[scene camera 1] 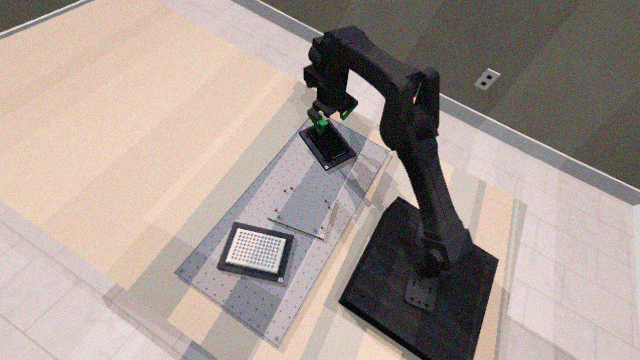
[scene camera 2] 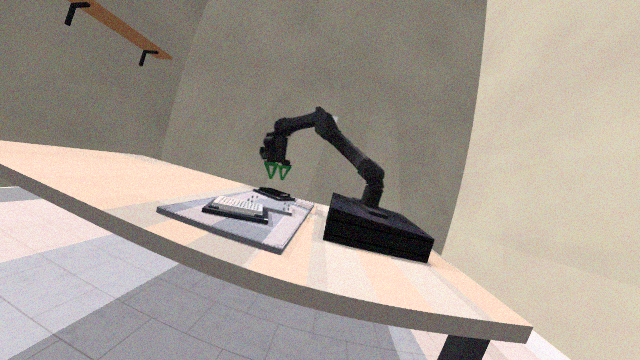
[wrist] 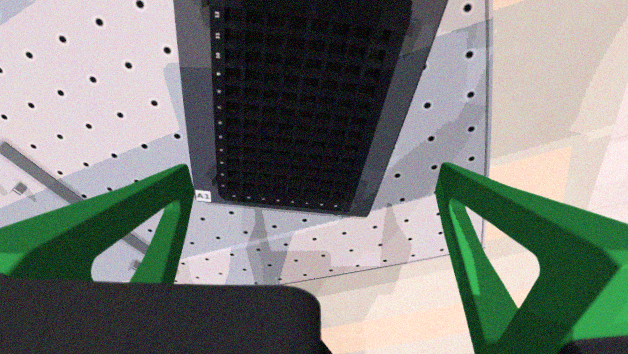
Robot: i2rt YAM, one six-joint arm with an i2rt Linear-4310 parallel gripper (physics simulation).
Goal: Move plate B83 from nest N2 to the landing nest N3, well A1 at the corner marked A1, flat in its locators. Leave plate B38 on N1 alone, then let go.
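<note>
A black well plate (scene camera 1: 327, 142) (scene camera 2: 274, 193) (wrist: 300, 110) lies in a dark nest (scene camera 1: 315, 151) (wrist: 197, 125) at the board's far end; an A1 tag (wrist: 203, 196) marks a nest corner. A white well plate (scene camera 1: 256, 250) (scene camera 2: 237, 205) lies in another dark nest (scene camera 1: 286, 256) at the near end. Between them is a third nest with small locator pins and a grey bar (scene camera 1: 296, 228) (wrist: 45, 172); it holds no plate. No B83 or B38 label is readable. My gripper (scene camera 1: 334, 123) (scene camera 2: 277, 178) (wrist: 314, 177) is open and empty, above the black plate, fingertips wider apart than its near end.
The nests stand on a grey perforated board (scene camera 1: 295, 280) on the wooden table (scene camera 1: 150, 115). The black robot base (scene camera 1: 370, 280) (scene camera 2: 375, 230) stands beside the board's long edge. A brown wall shelf (scene camera 2: 120, 26) is high at the upper left of the second scene view.
</note>
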